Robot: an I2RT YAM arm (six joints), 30 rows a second.
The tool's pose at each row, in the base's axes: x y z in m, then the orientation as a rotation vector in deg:
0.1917 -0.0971 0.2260 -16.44 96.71 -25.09
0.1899 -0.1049 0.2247 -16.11 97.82 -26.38
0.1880 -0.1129 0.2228 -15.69 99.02 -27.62
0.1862 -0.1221 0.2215 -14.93 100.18 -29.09
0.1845 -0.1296 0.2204 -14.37 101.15 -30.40
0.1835 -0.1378 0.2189 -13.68 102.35 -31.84
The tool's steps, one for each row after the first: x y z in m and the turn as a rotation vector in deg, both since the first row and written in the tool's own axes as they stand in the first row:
0.0048 -0.0065 -0.0007 0.73 1.38 -0.53
0.0102 -0.0129 -0.0013 1.45 2.85 -0.97
0.0156 -0.0207 -0.0018 2.51 4.37 -1.32
0.0201 -0.0270 -0.0024 3.39 5.66 -1.71
0.0251 -0.0338 -0.0022 4.35 7.21 -2.09

